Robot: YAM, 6 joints.
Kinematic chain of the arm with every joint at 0, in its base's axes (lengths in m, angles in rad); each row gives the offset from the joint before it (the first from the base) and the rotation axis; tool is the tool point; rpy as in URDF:
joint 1: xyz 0 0 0.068 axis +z
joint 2: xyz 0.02 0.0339 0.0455 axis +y
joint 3: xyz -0.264 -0.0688 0 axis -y
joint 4: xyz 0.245 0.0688 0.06 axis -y
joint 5: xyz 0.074 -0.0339 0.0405 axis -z
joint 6: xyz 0.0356 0 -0.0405 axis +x
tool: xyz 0 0 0 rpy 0 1.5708 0
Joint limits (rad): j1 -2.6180..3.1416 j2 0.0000..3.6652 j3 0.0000..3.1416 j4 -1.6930..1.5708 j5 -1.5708..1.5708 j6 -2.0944..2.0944
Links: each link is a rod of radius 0.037 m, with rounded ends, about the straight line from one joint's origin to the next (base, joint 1, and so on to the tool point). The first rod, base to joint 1, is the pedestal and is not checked.
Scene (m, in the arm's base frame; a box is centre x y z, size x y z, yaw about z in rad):
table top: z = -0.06
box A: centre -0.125 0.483 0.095 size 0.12 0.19 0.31 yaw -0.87
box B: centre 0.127 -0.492 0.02 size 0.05 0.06 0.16 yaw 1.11
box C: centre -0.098 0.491 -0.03 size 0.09 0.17 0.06 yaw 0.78
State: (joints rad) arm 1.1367 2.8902 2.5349 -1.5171 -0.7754 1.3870
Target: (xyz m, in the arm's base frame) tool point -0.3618 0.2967 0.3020
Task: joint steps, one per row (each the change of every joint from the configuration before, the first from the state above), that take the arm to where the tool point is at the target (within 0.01 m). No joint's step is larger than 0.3 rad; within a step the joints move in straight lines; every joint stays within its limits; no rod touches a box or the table.
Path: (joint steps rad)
1: 0.1336 -0.2899 0.1213 -0.0352 0.0559 0.1167
2: 0.1336 -0.2899 0.1214 -0.0352 0.0559 0.1167
3: 0.1335 -0.2898 0.1213 -0.0351 0.0559 0.1166
4: 0.1336 -0.2899 0.1214 -0.0352 0.0559 0.1167
5: 0.1336 -0.2899 0.1213 -0.0352 0.0559 0.1167
6: 0.1482 0.2527 -0.1134 0.0217 -0.0902 -0.1459
7: 0.1481 0.2526 -0.1134 0.0217 -0.0903 -0.1458
8: 0.1482 0.2526 -0.1134 0.0217 -0.0902 -0.1459
9: 0.1481 0.2527 -0.1134 0.0217 -0.0902 -0.1458

